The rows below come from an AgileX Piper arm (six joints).
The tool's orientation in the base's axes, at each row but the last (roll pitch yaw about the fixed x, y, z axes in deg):
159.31, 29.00, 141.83
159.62, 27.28, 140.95
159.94, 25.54, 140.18
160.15, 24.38, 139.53
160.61, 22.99, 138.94
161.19, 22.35, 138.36
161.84, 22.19, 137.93
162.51, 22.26, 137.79
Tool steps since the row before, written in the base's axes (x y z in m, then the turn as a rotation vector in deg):
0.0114, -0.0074, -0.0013, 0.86, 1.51, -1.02
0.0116, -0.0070, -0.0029, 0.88, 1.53, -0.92
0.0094, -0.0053, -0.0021, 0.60, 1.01, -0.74
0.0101, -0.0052, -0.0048, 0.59, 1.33, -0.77
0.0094, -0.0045, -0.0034, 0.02, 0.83, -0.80
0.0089, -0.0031, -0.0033, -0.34, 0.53, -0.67
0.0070, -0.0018, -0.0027, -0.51, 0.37, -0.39
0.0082, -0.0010, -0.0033, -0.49, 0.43, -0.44
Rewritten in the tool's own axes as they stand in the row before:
-0.0112, -0.0016, 0.0076, 0.72, 1.34, 1.33
-0.0106, -0.0013, 0.0088, 0.67, 1.39, 1.25
-0.0087, -0.0004, 0.0067, 0.49, 0.89, 0.95
-0.0081, -0.0006, 0.0093, 0.70, 1.13, 0.97
-0.0079, 0.0003, 0.0076, 0.80, 0.43, 0.71
-0.0068, 0.0014, 0.0072, 0.82, 0.04, 0.42
-0.0049, 0.0017, 0.0057, 0.73, -0.10, 0.10
-0.0050, 0.0029, 0.0068, 0.77, -0.06, 0.15

